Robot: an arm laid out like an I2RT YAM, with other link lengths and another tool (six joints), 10 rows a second.
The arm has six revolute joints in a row. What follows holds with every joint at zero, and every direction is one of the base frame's.
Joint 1 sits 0.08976 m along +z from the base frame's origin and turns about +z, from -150 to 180 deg.
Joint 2 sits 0.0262 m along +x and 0.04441 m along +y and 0.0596 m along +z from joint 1 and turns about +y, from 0 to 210 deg.
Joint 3 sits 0.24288 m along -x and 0.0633 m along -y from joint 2 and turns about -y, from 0 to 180 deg.
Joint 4 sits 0.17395 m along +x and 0.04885 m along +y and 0.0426 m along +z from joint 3 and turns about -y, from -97 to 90 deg.
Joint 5 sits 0.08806 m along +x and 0.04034 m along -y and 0.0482 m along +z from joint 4 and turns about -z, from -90 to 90 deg.
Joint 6 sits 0.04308 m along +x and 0.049 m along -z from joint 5 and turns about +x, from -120 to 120 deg.
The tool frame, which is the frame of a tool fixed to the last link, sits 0.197 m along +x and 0.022 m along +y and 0.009 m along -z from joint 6; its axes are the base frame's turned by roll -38.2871, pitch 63.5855 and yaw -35.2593 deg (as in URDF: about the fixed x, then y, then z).
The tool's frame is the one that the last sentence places.
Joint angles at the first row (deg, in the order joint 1, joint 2, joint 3, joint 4, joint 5, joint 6):
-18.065 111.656 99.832 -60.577 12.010 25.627
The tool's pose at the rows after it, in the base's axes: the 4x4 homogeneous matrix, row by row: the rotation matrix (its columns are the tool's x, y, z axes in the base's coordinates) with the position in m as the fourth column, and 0 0 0 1 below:
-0.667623, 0.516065, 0.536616, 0.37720; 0.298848, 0.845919, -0.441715, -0.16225; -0.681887, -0.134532, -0.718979, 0.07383; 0, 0, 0, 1
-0.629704, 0.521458, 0.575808, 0.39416; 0.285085, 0.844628, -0.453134, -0.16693; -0.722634, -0.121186, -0.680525, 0.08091; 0, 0, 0, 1
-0.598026, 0.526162, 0.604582, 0.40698; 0.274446, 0.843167, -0.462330, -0.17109; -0.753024, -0.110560, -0.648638, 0.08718; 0, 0, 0, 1
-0.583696, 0.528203, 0.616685, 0.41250; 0.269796, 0.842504, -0.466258, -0.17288; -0.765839, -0.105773, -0.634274, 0.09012; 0, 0, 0, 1
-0.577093, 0.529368, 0.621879, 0.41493; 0.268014, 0.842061, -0.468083, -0.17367; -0.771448, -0.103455, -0.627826, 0.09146; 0, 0, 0, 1
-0.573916, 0.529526, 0.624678, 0.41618; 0.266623, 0.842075, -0.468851, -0.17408; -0.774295, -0.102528, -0.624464, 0.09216; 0, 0, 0, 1
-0.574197, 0.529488, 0.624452, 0.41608; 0.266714, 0.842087, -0.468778, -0.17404; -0.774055, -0.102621, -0.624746, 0.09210; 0, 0, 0, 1
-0.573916, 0.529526, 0.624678, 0.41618; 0.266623, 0.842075, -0.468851, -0.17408; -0.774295, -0.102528, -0.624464, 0.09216; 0, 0, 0, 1
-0.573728, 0.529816, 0.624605, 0.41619; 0.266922, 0.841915, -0.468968, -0.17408; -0.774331, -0.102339, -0.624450, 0.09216; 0, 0, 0, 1
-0.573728, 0.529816, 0.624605, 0.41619; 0.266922, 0.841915, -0.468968, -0.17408; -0.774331, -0.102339, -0.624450, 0.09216; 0, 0, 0, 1
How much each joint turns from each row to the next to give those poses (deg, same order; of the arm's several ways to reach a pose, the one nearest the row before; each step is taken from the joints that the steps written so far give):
-0.022 0.001 0.002 2.665 0.000 0.000
0.110 0.000 0.001 3.300 0.001 0.001
0.000 -0.001 -0.004 2.604 0.000 -0.022
0.000 0.000 0.001 1.135 0.000 0.000
0.000 0.000 0.000 0.503 0.000 0.022
-0.001 0.000 0.000 0.263 -0.001 -0.023
0.001 0.001 0.000 -0.022 0.001 0.001
-0.001 -0.001 0.000 0.022 -0.001 -0.001
0.001 0.000 -0.001 0.001 0.000 0.022
0.000 0.000 0.000 0.000 0.000 0.000

